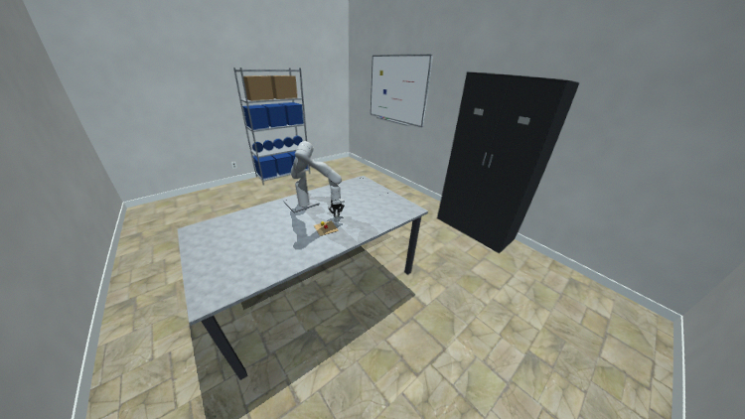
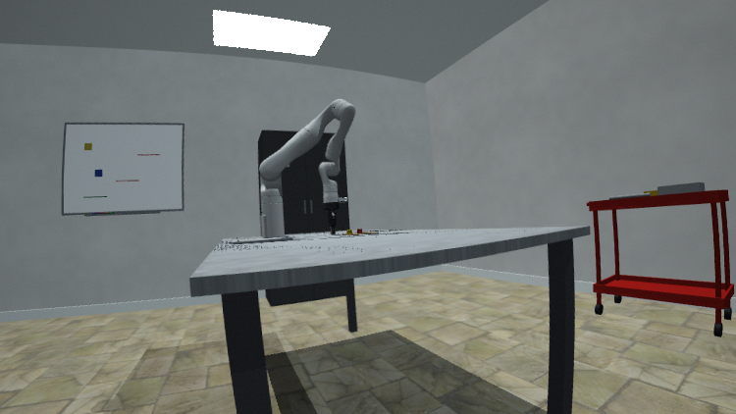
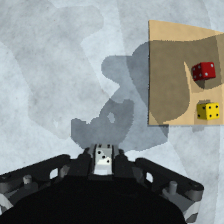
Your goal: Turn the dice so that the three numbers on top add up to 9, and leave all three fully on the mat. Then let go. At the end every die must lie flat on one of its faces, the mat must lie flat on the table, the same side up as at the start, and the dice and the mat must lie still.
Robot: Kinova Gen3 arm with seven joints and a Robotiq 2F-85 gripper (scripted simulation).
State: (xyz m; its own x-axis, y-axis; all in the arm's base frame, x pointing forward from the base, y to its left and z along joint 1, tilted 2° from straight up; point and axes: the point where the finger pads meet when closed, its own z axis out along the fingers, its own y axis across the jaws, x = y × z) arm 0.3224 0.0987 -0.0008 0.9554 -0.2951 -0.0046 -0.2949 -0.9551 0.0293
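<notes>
My hand is 70 mm short of the red die, 150 mm to the left of it and 10 mm above it. From my hand the other things lie so: tan mat: 70 mm ahead, 150 mm to the right, 20 mm below; yellow die: 20 mm ahead, 140 mm to the right, 10 mm below; white die: 10 mm below.
</notes>
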